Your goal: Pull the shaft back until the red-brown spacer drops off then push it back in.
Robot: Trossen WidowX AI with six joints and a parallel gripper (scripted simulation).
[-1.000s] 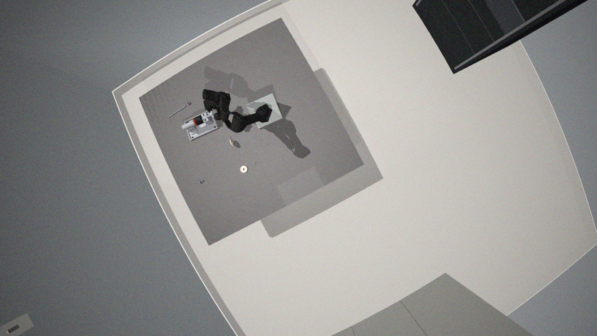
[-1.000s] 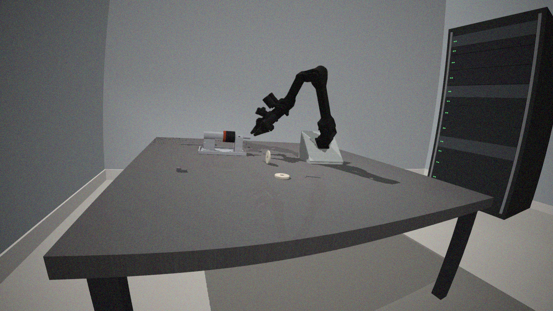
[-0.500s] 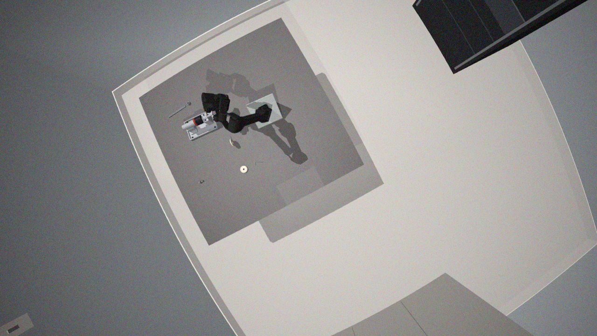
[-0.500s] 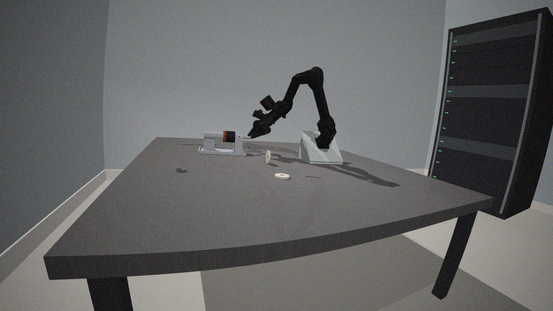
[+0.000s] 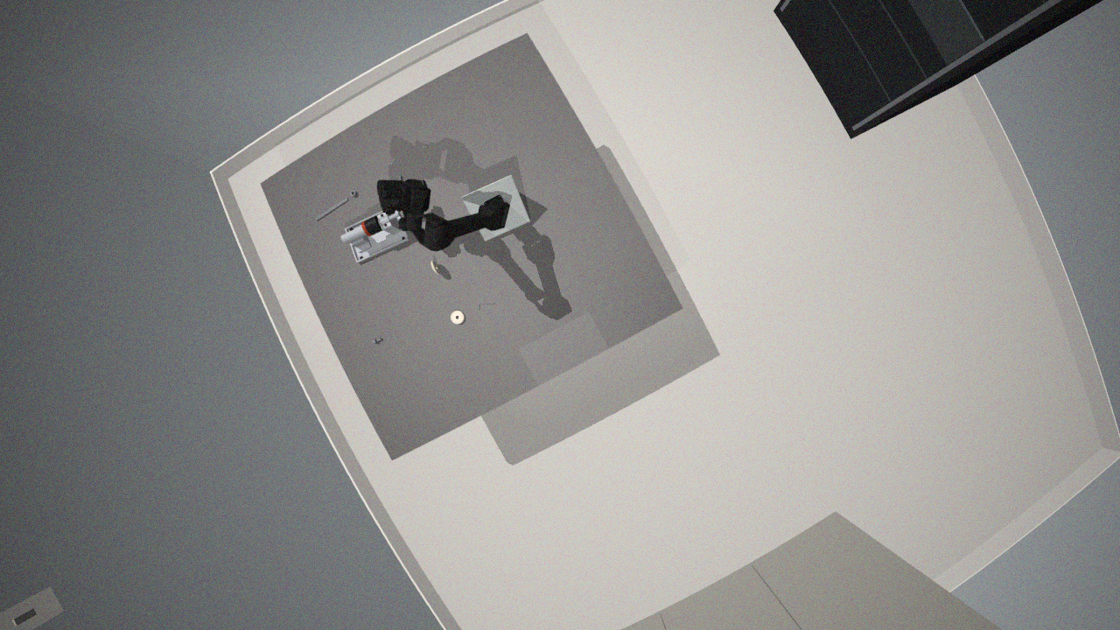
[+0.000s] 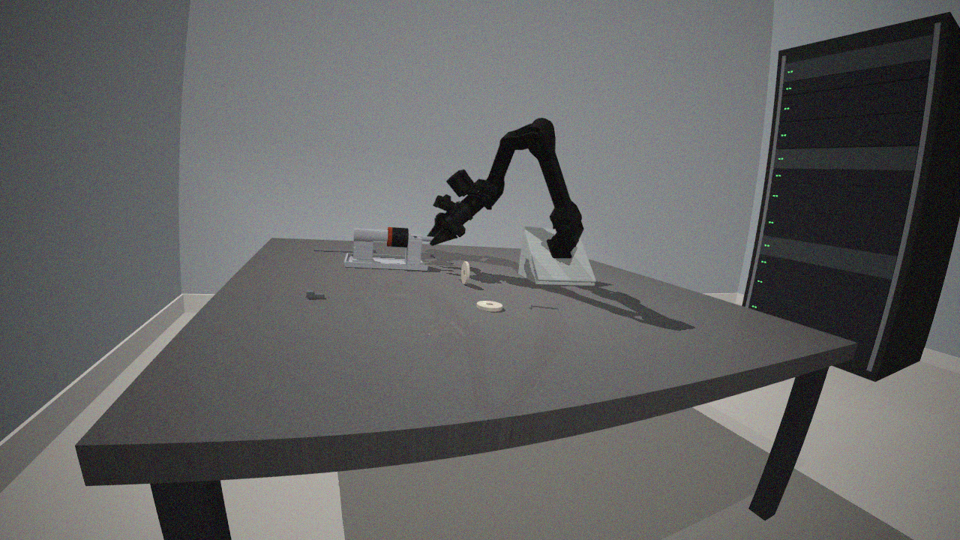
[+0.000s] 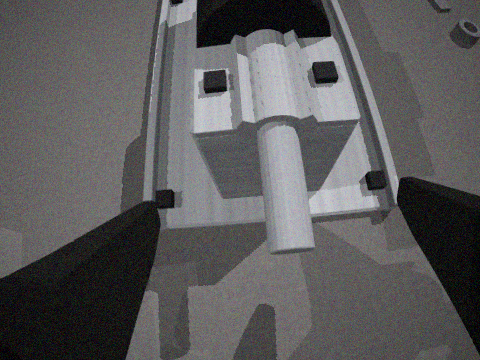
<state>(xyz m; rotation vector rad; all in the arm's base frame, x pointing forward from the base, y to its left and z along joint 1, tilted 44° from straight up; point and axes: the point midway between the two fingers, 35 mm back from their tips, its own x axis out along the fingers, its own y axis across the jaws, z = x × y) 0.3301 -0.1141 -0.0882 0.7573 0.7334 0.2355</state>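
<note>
Now: gripper tip 70 mm short of the pale shaft, 10 mm to the left of it and 10 mm below it. From my gripper tip the other things lie so: small grey part (300 mm ahead, 370 mm to the left, 60 mm below); then red-brown spacer (110 mm ahead, 10 mm to the right, 10 mm above); then cream disc (50 mm behind, 230 mm to the left, 40 mm below).
</note>
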